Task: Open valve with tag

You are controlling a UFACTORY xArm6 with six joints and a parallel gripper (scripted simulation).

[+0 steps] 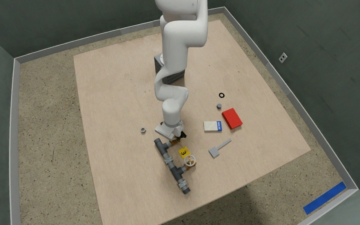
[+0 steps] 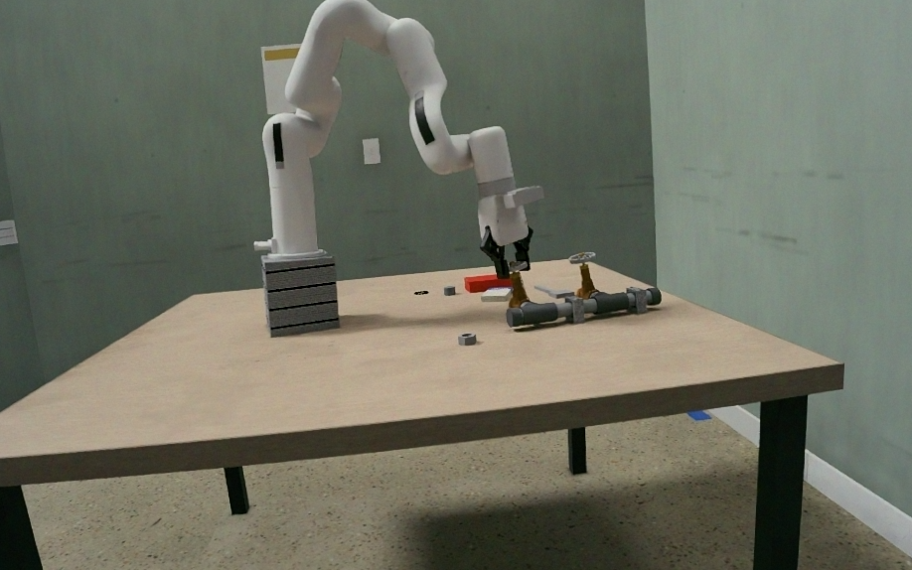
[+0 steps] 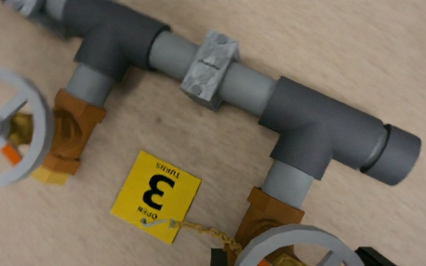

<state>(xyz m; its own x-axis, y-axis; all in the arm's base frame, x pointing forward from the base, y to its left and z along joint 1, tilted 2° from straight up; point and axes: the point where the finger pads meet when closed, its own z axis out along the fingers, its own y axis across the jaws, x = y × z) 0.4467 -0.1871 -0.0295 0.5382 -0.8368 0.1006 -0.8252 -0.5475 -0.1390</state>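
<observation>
Now: the yellow tag 110 mm below my hand, 90 mm ahead of it and 40 mm to the left of it. The rest, counted from my hand: grey scraper (220 mm to the left, 160 mm ahead, 110 mm below); white card (260 mm to the left, 100 mm below, 30 mm ahead); red block (390 mm to the left, 100 mm below, 40 mm ahead).
</observation>
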